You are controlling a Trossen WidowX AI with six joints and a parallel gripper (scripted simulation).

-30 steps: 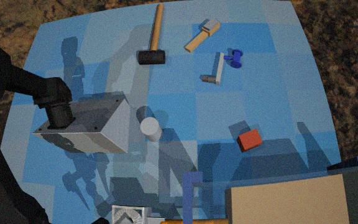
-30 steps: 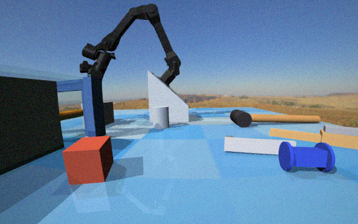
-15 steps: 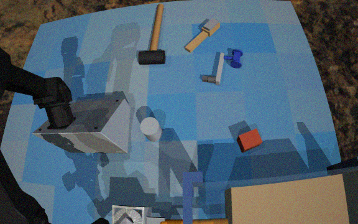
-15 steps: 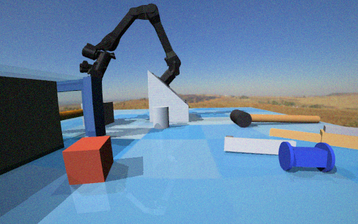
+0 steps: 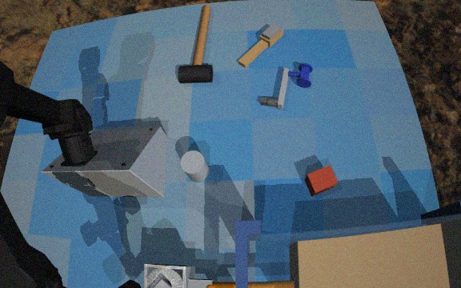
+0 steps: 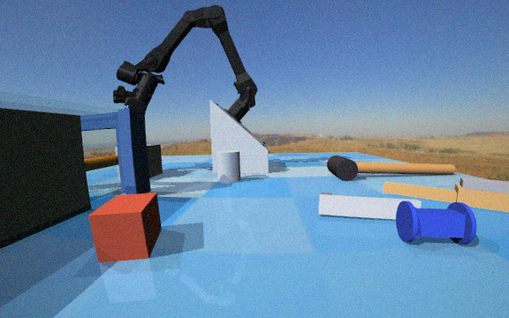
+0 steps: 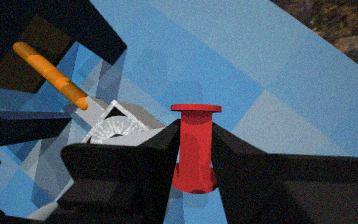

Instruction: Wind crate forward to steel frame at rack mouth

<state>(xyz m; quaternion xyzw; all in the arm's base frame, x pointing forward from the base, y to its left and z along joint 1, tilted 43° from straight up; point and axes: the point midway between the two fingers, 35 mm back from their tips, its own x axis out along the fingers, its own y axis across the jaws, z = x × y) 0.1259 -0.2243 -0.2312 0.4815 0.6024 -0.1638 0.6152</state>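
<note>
The frame lies 210 mm ahead of my gripper tip, 100 mm to the left of it and 30 mm below it. The rest, counted from my gripper tip: crank with blue grip (320 mm ahead, 610 mm to the left, 120 mm below); then red grip (10 mm behind, 10 mm to the left); then winch (40 mm ahead, 80 mm to the left, 100 mm below).
</note>
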